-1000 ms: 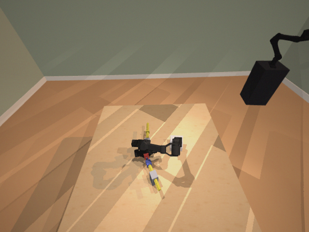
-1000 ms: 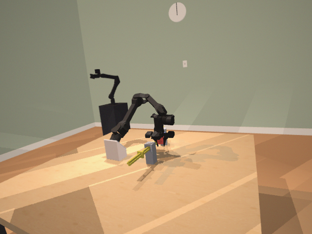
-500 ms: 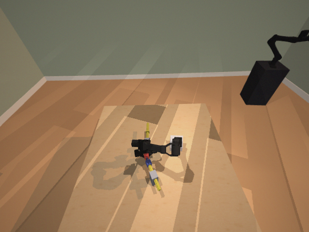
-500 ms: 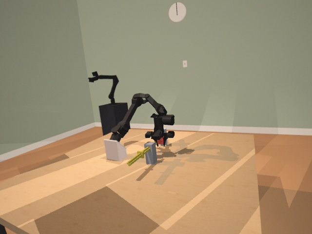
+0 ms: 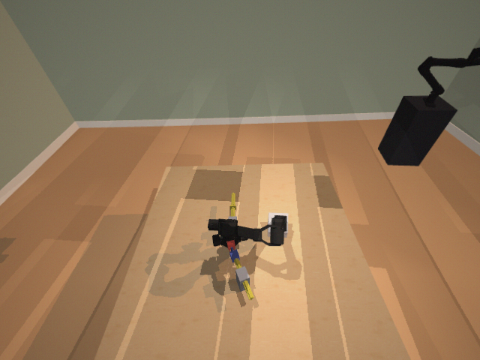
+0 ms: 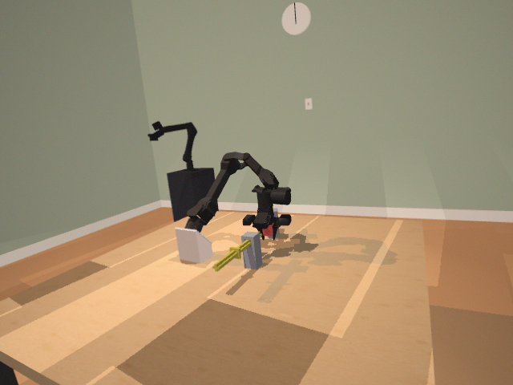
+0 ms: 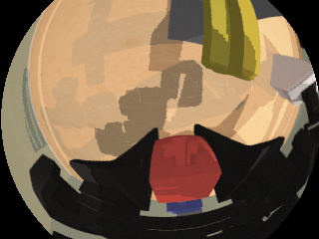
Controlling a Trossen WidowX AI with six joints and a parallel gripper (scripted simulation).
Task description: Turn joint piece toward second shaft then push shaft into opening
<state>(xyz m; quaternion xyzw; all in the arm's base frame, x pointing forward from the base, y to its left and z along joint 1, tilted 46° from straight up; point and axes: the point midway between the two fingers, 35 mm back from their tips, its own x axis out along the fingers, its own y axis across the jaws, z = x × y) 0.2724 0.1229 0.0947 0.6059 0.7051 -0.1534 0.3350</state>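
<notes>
The red square joint piece lies 4 cm above my gripper tip and 1 cm to the left of it.
</notes>
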